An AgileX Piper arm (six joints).
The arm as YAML. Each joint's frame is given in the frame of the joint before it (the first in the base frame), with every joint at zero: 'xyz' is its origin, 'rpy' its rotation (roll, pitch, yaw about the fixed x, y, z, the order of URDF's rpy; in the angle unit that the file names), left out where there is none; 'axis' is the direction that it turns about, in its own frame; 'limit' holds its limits. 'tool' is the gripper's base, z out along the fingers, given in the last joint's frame.
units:
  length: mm
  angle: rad
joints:
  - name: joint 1
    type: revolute
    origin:
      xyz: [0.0, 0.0, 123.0]
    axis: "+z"
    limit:
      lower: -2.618
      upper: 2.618
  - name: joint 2
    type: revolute
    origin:
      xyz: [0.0, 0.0, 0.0]
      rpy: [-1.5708, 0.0, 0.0]
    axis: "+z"
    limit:
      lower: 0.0
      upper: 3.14
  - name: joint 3
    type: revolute
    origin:
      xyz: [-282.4, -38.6, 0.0]
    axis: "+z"
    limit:
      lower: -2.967
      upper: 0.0
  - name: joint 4
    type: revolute
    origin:
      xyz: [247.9, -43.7, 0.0]
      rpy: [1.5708, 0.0, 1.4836]
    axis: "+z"
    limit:
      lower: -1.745
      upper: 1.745
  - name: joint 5
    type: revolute
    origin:
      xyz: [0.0, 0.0, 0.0]
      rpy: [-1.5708, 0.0, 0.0]
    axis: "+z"
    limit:
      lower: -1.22
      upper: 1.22
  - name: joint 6
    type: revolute
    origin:
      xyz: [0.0, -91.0, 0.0]
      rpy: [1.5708, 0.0, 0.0]
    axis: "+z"
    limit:
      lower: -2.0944
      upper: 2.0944
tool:
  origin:
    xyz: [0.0, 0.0, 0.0]
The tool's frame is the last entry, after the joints.
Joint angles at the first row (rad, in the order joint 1, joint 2, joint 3, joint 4, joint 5, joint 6):
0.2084, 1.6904, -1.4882, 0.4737, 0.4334, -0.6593
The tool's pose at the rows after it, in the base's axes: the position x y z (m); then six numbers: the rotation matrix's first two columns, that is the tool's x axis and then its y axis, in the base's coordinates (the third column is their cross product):
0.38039 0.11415 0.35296 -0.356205 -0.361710 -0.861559 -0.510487 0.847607 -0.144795
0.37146 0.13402 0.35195 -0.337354 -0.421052 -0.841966 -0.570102 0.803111 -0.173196
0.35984 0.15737 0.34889 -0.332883 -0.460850 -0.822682 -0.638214 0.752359 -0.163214
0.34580 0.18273 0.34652 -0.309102 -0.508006 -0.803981 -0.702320 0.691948 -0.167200
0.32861 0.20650 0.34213 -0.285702 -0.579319 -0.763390 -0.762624 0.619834 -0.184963
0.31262 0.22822 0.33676 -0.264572 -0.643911 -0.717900 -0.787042 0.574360 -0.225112
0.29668 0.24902 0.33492 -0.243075 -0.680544 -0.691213 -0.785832 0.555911 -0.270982
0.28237 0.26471 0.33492 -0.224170 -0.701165 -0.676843 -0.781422 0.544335 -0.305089
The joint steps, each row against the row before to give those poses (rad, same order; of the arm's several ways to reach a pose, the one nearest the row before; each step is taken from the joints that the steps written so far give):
0.0412, -0.0169, 0.0000, -0.0454, 0.0226, 0.0000
0.0559, -0.0038, 0.0000, -0.0379, 0.0270, 0.0000
0.0629, 0.0000, 0.0000, -0.0043, 0.0431, 0.0000
0.0737, 0.0000, 0.0000, -0.0194, 0.0302, 0.0045
0.0790, 0.0000, 0.0000, -0.0635, 0.0501, 0.0290
0.0868, 0.0038, 0.0020, -0.1383, 0.0232, 0.1031
0.0904, 0.0027, 0.0000, -0.1649, 0.0017, 0.1491
0.0726, -0.0001, 0.0000, -0.1270, 0.0065, 0.1207

